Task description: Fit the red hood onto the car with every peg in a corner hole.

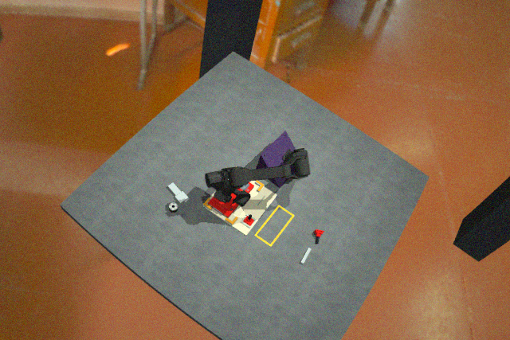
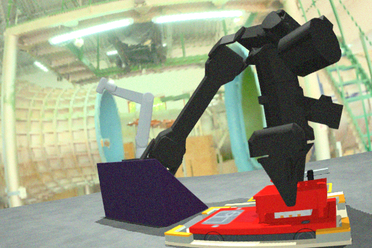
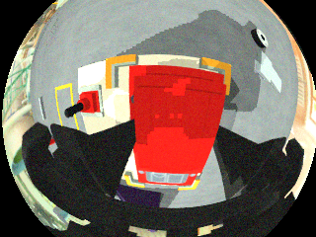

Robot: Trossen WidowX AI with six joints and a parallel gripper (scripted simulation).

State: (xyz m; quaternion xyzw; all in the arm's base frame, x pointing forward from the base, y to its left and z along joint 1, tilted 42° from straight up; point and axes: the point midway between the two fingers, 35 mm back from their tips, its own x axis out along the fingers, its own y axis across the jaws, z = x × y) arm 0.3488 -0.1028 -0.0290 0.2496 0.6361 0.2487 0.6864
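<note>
Right now my gripper tip is 1 cm to the right of the white engine block and 2 cm above it. Round my gripper tip: red hood (1 cm above).
</note>
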